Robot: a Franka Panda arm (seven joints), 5 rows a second.
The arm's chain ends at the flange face. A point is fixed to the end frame.
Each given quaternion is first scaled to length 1.
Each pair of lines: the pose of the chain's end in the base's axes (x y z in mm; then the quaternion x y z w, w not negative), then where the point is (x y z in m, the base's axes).
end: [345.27 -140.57 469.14 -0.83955 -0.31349 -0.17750 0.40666]
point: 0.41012 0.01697 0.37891
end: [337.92 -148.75 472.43 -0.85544 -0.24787 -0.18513 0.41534]
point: 0.41720 0.00256 0.38307
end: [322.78 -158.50 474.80 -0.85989 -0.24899 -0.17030 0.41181]
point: 0.39821 -0.00796 0.38091
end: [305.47 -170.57 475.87 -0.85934 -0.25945 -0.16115 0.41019]
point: 0.37651 -0.01918 0.37996
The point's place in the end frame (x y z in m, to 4 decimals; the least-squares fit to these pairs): 0.0583 0.0206 0.1826
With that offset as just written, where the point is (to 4 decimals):
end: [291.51 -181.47 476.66 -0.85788 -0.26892 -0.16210 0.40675]
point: 0.3614 -0.0297 0.3805
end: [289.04 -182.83 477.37 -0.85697 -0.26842 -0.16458 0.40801]
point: 0.3595 -0.0308 0.3821
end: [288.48 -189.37 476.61 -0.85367 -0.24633 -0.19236 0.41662]
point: 0.3698 -0.0380 0.3893
